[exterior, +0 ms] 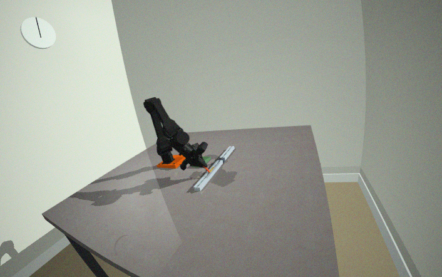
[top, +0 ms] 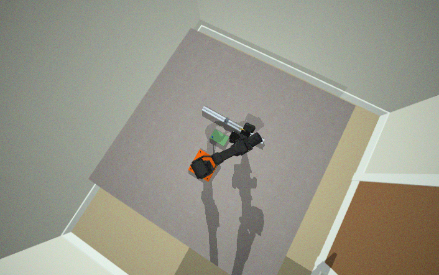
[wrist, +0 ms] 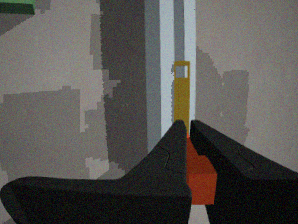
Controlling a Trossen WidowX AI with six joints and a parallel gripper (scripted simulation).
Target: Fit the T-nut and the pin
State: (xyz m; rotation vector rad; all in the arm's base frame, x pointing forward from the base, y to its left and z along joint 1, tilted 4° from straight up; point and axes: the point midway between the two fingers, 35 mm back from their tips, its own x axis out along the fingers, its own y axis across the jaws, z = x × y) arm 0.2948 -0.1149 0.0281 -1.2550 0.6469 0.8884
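Right now the brass T-nut is 1 cm to the left of my gripper tip. Round my gripper tip: blue pin (16 cm to the left, 12 cm behind, 1 cm below); green tray (15 cm to the left, 11 cm behind, 3 cm below); aluminum rail (12 cm to the left, 3 cm below, 3 cm ahead).
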